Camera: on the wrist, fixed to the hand. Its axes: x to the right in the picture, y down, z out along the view.
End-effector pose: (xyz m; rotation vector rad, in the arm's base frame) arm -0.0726 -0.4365 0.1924 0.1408 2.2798 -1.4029
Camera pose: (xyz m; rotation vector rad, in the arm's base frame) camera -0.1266 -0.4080 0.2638 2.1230 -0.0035 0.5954
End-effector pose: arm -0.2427 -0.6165 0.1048 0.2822 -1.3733 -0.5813
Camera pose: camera -0.1883 -0.6850 0.0705 -1.6112 -0.2092 1.8591
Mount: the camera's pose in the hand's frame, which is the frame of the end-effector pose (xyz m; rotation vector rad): 0.0131 -0.0622 -0.0692 -0.0792 0.2353 3.0854
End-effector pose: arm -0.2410 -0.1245 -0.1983 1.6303 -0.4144 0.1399
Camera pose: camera -0.1966 -0.0559 -0.2446 0.5850 2.1006 -2.2227
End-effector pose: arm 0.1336 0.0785 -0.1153 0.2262 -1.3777 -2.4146
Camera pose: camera 0.1289 0.0471 -0.2037 -0.8766 -0.1155 0.3084
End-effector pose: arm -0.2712 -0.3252 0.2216 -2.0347 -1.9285 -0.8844
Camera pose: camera -0.3507 -0.3429 0.2685 -1.6879 1.7932 0.0641
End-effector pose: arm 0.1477 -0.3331 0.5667 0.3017 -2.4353 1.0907
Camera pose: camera 0.1811 -0.3227 0.6539 2.4024 0.3219 -0.5790
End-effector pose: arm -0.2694 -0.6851 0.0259 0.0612 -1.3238 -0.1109
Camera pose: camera -0.2020 -0.7497 0.0149 -1.8373 0.0546 2.2526
